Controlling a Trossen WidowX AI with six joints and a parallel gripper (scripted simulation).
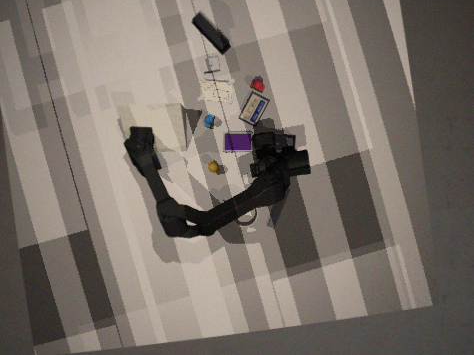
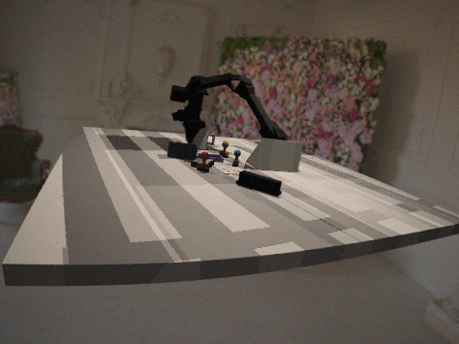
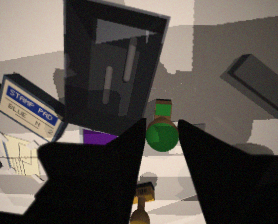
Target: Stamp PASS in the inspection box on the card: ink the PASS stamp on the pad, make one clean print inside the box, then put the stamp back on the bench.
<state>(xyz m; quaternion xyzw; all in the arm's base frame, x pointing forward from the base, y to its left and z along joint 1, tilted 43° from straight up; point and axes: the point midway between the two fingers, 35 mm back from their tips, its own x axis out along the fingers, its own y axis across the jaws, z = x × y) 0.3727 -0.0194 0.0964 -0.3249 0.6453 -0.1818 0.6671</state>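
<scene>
The purple ink pad is 9 cm behind my gripper tip, 7 cm to the left of it and 4 cm below it. Also, from my gripper tip: grey bar 13 cm to the right, 4 cm below, 4 cm ahead; green-knobbed stamp 2 cm below, 1 cm behind; dark tray 6 cm to the left, 4 cm below, 3 cm ahead.
</scene>
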